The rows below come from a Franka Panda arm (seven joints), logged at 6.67 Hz.
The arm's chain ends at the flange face. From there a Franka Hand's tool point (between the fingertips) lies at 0.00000 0.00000 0.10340 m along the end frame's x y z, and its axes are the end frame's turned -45 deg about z.
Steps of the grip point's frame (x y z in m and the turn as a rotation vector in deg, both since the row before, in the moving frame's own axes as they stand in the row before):
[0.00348, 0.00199, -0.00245, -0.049, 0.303, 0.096]
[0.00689, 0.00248, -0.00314, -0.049, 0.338, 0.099]
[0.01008, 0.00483, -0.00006, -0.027, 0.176, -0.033]
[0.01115, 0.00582, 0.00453, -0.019, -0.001, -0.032]
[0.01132, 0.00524, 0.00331, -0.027, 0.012, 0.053]
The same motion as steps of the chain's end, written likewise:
[0.00342, -0.00073, -0.00245, 0.180, 0.249, 0.096]
[0.00613, -0.00275, -0.00314, 0.204, 0.274, 0.099]
[0.01028, -0.00352, -0.00006, 0.105, 0.144, -0.033]
[0.01198, -0.00379, 0.00453, -0.014, 0.013, -0.032]
[0.01166, -0.00432, 0.00331, -0.011, 0.028, 0.053]

